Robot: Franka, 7 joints.
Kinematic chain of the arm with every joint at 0, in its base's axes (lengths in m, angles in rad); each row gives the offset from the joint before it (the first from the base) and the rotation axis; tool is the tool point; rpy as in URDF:
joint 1: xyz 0 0 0.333 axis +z
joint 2: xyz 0 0 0 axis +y
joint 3: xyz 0 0 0.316 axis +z
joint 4: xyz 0.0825 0 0 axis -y
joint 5: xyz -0.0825 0 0.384 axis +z
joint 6: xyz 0 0 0 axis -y
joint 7: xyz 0.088 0 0 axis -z
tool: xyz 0 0 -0.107 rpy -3.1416 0 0
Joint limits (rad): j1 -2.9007..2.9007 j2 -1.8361..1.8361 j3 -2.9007..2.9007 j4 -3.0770..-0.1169 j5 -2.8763..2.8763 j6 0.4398..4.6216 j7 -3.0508..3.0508
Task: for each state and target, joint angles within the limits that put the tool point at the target. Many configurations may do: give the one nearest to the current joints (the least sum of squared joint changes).
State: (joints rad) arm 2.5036 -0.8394 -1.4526 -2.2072 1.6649 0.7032 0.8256
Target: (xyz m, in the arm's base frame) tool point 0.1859 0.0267 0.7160
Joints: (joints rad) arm 2.1200 -1.3544 -0.7710 -2.3122 1.5509 0.4517 0.8256
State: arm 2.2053 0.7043 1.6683 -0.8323 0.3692 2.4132 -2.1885
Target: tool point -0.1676 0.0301 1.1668
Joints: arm 2.1637 0.1752 1.7733 -0.2223 0.3775 2.3875 -2.1885
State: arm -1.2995 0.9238 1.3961 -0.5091 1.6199 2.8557 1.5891
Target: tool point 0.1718 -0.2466 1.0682
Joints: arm -1.2344 0.2161 1.4666 -0.1769 1.6696 3.4534 1.5891
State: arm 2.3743 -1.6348 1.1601 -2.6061 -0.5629 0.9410 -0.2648
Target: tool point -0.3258 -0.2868 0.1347
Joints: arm 2.1754 -1.8318 2.0771 -2.0078 -0.4260 1.2716 -0.2648
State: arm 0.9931 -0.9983 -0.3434 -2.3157 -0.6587 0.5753 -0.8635
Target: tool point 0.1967 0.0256 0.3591
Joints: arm 1.0672 -0.6875 -0.5445 -2.8201 -0.6270 0.8566 -0.8635
